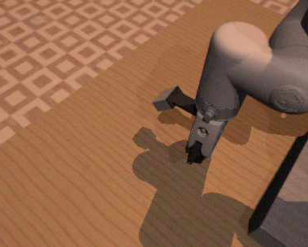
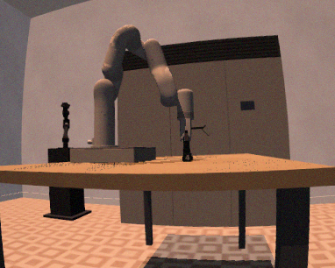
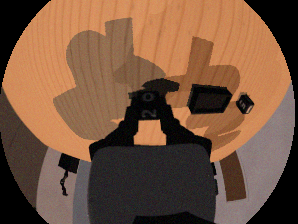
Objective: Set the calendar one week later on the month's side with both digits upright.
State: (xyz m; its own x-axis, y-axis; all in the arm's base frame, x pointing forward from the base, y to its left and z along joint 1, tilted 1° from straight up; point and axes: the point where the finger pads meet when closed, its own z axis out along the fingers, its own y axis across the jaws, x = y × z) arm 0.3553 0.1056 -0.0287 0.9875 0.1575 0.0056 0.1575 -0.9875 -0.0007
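Now: the black digit cube 20 mm below my hand. From my hand the other things lie so: black cube: 30 mm ahead, 210 mm to the right, 20 mm below.
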